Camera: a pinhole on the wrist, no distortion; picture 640 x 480 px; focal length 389.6 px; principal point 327.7 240.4 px. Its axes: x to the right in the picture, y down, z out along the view. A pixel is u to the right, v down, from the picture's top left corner.
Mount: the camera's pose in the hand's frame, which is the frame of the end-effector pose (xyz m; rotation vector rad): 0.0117 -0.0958 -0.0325 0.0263 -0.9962 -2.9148
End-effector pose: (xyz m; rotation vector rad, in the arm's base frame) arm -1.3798 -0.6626 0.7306 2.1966 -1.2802 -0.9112
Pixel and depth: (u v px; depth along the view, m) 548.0 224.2 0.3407
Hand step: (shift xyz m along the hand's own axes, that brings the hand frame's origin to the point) -0.1935 0.1113 0.2290
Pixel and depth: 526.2 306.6 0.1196
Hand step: -0.0523 -0.0426 0.0747
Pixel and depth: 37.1 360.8 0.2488
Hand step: 0.1920 0.0073 0.2107
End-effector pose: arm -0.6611 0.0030 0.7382 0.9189 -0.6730 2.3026
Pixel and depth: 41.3 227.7 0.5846
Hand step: 0.4186 0.3036 0.4166
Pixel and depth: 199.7 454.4 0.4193
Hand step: 0.1462 -0.0127 0.4396
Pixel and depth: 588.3 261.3 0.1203
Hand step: -0.0726 -0.0325 0.0669
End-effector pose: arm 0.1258 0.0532 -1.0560 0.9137 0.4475 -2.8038
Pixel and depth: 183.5 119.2 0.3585
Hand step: 0.1254 0.2196 0.1823
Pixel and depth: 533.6 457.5 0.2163
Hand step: -0.1038 -0.0660 0.2127
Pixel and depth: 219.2 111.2 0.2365
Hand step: 0.0648 0.1147 0.1063
